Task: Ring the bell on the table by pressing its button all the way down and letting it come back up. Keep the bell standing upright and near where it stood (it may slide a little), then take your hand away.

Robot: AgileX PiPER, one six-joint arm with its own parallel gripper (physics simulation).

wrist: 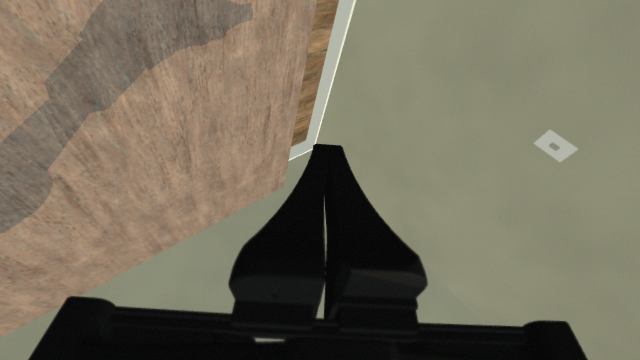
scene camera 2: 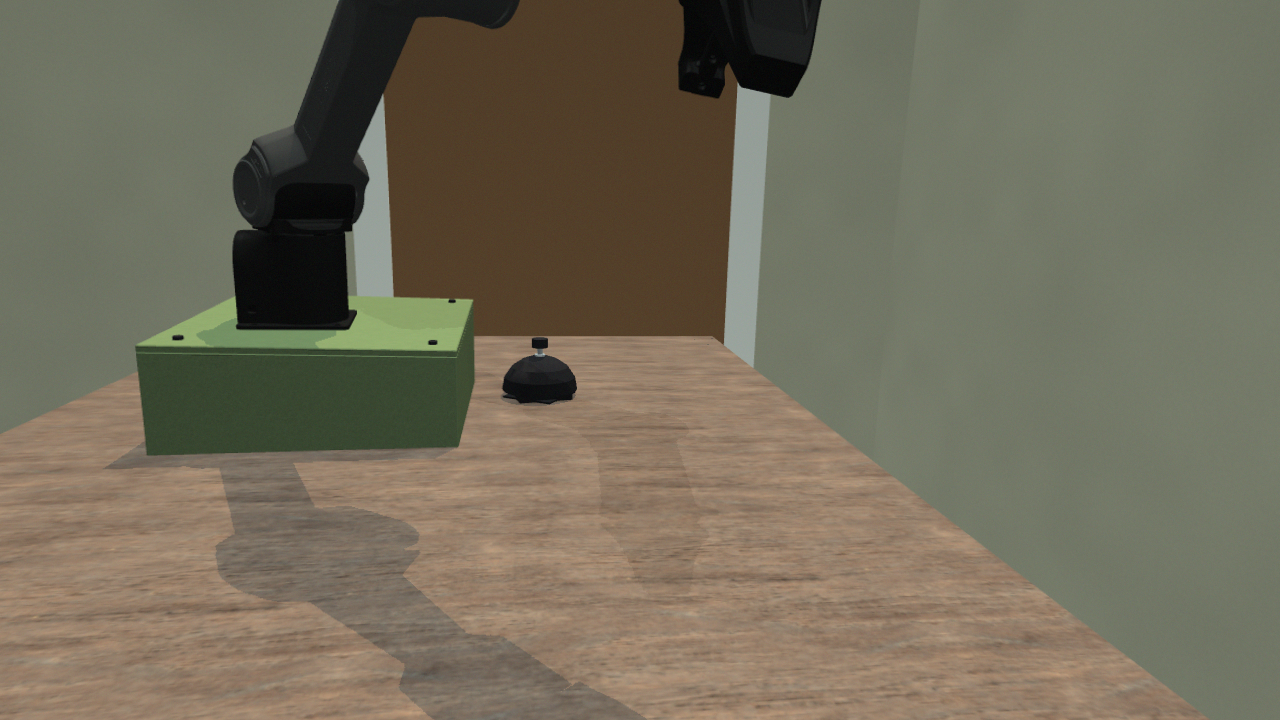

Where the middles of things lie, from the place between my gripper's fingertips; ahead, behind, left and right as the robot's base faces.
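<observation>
My gripper: far to the right of the black dome-shaped bell (scene camera 2: 544,379), a fair way above it, a touch past it.
</observation>
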